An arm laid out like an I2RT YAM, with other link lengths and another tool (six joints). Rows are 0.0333 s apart.
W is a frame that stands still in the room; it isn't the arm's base.
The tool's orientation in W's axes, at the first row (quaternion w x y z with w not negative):
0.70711 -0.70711 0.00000 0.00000
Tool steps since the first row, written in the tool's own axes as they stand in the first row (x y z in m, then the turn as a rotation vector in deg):
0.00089 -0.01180 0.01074 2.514 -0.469 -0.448
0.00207 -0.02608 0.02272 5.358 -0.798 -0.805
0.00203 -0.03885 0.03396 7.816 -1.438 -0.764
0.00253 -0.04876 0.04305 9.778 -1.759 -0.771
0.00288 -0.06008 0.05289 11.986 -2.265 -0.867
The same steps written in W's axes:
0.00089 0.01074 0.01180 2.514 -0.448 0.469
0.00207 0.02272 0.02608 5.358 -0.805 0.798
0.00203 0.03396 0.03885 7.816 -0.764 1.438
0.00253 0.04305 0.04876 9.778 -0.771 1.759
0.00288 0.05289 0.06008 11.986 -0.867 2.265

